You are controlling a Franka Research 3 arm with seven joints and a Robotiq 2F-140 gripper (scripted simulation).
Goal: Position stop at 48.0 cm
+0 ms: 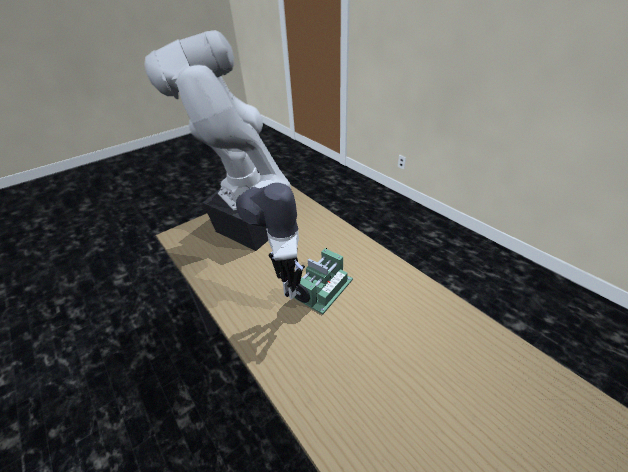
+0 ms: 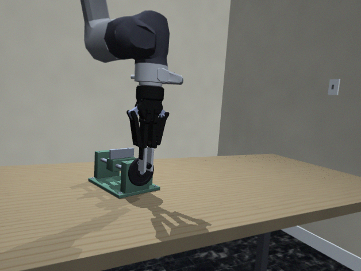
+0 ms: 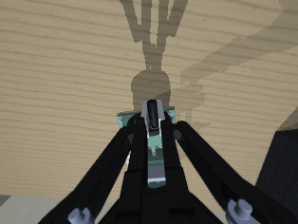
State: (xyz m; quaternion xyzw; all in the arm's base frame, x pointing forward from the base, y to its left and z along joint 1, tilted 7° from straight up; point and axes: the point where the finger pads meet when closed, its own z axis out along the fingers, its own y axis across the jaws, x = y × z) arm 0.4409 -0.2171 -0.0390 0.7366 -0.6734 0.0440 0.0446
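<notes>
The black handwheel lies 20 mm to the left of my hand and 20 mm below it. From my hand the other things lie so: stop block 150 mm to the left, 30 mm below, 10 mm ahead.
</notes>
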